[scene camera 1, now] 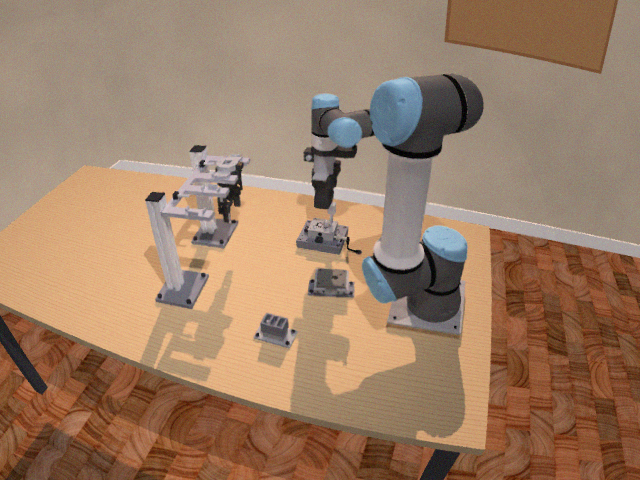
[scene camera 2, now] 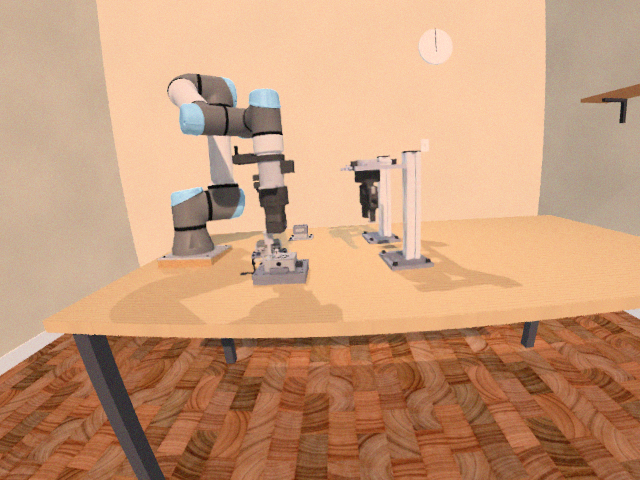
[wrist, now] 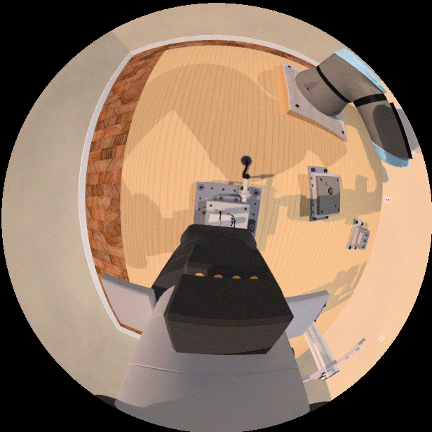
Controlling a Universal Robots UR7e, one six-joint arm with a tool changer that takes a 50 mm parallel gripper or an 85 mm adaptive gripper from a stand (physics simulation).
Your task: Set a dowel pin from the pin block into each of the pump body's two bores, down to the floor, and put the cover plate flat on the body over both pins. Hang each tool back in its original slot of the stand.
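Where they show: end effector, tool point: [scene camera 2: 271, 180]; arm's base, origin of the base link: [scene camera 1: 433, 301] [scene camera 2: 193, 251].
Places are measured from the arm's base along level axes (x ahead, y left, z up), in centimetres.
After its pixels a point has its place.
Note:
The pump body [scene camera 1: 321, 230] @(x 40.2, y -11.4, z 3.0 cm) [scene camera 2: 281, 261] @(x 42.5, y -17.3, z 2.8 cm) [wrist: 240, 209] sits light grey in a dark fixture. My black gripper [scene camera 1: 323, 207] [scene camera 2: 276, 230] is upright above it, apart from it; its fingers are too small and dark to tell open from shut, and its tips are hidden in the wrist view. The bores and any pins in them cannot be made out. The cover plate [scene camera 1: 331, 279] @(x 28.1, y 6.4, z 2.0 cm) [wrist: 325, 200] lies flat on its holder. The pin block [scene camera 1: 274, 326] @(x 32.3, y 29.3, z 3.0 cm) [scene camera 2: 300, 230] @(x 34.0, y 25.7, z 1.3 cm) [wrist: 361, 239] stands apart; its pins are unclear. The stand [scene camera 1: 166, 248] @(x 66.4, y 28.4, z 13.9 cm) [scene camera 2: 412, 206] @(x 76.5, y -1.2, z 13.7 cm) [wrist: 320, 347] holds another black gripper [scene camera 1: 230, 191] [scene camera 2: 368, 196].
A crank handle [scene camera 1: 353, 249] @(x 29.9, y -13.2, z -2.2 cm) [wrist: 246, 167] sticks out from the fixture [scene camera 1: 317, 245] @(x 39.9, y -8.2, z -0.4 cm) [scene camera 2: 280, 276] @(x 42.8, y -19.8, z -0.4 cm) [wrist: 200, 192]. A pale upright part [scene camera 1: 332, 212] @(x 38.4, y -15.1, z 8.1 cm) [wrist: 245, 192] rises beside the body, close to the gripper. The arm's base plate [scene camera 1: 426, 324] @(x -0.7, y 8.6, z -0.5 cm) [wrist: 292, 97] is near the cover plate's holder.

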